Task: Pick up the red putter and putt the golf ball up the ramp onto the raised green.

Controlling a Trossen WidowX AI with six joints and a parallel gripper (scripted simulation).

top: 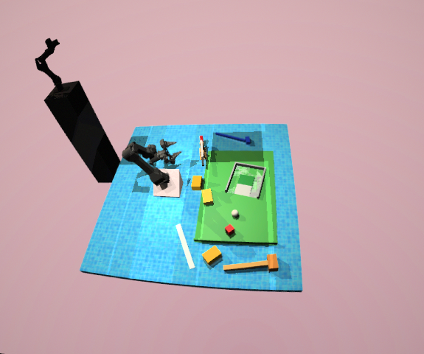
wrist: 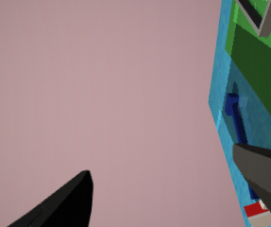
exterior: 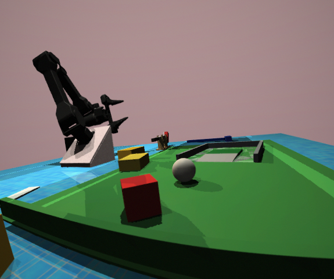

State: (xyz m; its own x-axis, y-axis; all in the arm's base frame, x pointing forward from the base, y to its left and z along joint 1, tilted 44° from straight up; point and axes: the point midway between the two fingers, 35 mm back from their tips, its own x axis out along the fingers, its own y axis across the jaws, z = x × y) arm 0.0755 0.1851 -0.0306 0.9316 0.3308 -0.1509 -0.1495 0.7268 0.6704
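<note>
Right now the red putter is 16 cm below my gripper tip, 12 cm to the left of it and 11 cm ahead of it. From my gripper tip the other things lie so: white golf ball (38 cm to the right, 36 cm ahead, 19 cm below); then blue putter (34 cm ahead, 30 cm to the left, 20 cm below); then green mat (38 cm ahead, 22 cm below, 21 cm to the right).
</note>
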